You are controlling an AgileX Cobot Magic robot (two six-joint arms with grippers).
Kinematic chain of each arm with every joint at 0, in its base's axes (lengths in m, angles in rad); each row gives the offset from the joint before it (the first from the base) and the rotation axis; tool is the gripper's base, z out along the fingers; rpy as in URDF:
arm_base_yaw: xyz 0 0 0.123 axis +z
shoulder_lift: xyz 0 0 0 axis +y
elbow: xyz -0.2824 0 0.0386 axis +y
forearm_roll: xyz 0.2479 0 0.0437 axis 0.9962 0 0.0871
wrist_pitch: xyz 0 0 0 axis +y
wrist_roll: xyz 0.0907 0 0.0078 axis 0.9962 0 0.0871
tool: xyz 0 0 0 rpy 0 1.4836 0
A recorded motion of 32 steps. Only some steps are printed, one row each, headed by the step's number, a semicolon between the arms.
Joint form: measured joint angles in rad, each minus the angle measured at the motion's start. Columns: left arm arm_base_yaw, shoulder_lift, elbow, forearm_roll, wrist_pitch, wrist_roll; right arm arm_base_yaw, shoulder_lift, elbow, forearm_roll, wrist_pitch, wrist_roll.
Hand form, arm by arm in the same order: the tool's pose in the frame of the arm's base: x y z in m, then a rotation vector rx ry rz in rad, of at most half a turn. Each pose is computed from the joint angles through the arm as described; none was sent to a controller.
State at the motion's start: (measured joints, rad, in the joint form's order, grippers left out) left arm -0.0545 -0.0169 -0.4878 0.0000 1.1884 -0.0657; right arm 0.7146 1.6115 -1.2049 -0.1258 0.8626 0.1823
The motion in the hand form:
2: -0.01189 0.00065 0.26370 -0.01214 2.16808 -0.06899; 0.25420 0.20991 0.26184 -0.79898 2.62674 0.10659
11: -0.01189 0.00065 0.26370 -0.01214 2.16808 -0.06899; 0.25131 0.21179 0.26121 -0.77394 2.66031 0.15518
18: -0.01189 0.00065 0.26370 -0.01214 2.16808 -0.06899; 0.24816 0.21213 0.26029 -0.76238 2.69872 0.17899
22: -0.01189 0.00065 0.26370 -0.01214 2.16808 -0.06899; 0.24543 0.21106 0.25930 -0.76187 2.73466 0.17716
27: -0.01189 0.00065 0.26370 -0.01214 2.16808 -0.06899; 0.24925 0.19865 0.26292 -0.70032 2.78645 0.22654
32: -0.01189 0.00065 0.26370 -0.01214 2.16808 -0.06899; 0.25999 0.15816 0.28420 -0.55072 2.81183 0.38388
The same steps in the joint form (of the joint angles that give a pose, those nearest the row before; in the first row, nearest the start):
2: 0.0000 0.0000 0.0000 0.0000 0.0000 0.0000; 0.0000 0.0000 0.0000 0.0096 0.0000 0.0000
11: 0.0000 0.0000 0.0000 0.0000 0.0000 0.0000; 0.0000 0.0000 0.0000 0.0584 0.0101 -0.0005
18: 0.0000 0.0000 0.0000 0.0000 0.0000 0.0000; 0.0000 0.0000 0.0000 0.0923 0.0350 -0.0021
22: 0.0000 0.0000 0.0000 0.0000 0.0000 0.0000; 0.0000 0.0000 0.0000 0.1066 0.0671 -0.0021
27: 0.0000 0.0000 0.0000 0.0000 0.0000 0.0000; -0.0524 -0.0141 0.0000 0.1715 0.1024 -0.0330
32: 0.0000 0.0000 0.0000 0.0000 0.0000 0.0000; -0.2204 -0.0826 0.0000 0.3320 0.1589 -0.1551

